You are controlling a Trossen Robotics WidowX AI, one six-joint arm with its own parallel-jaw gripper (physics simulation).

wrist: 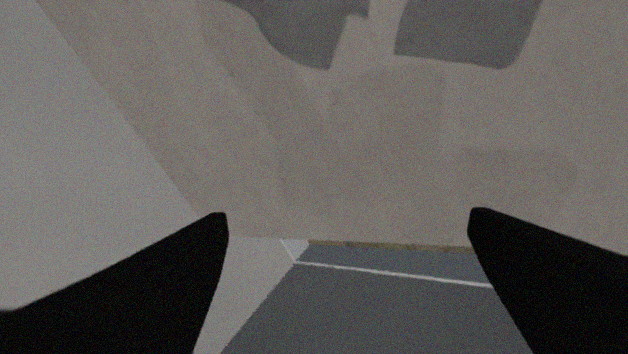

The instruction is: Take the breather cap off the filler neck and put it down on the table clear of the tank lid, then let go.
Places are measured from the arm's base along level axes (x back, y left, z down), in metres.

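Where they show: gripper, fingertip midpoint: (347, 222).
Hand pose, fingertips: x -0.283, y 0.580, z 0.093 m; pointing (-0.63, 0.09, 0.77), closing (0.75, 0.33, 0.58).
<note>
After its pixels a point has its place.
My gripper (347, 222) {x -0.283, y 0.580, z 0.093 m} is open, with its two black fingers wide apart and nothing between them. The breather cap, the filler neck and the tank lid do not show in the wrist view, so where the gripper is relative to them cannot be told. Behind the fingertips is the beige table top (390, 200) {x -0.353, y 0.674, z 0.222 m}, with soft shadows across it.
Dark grey patches (460, 35) with sharp outlines lie at the top of the view; I cannot tell what casts or forms them. The table's far edge runs just below the fingertips' level. Beyond it are a dark grey floor (360, 315) with a pale line and a light grey wall (75, 175) at left.
</note>
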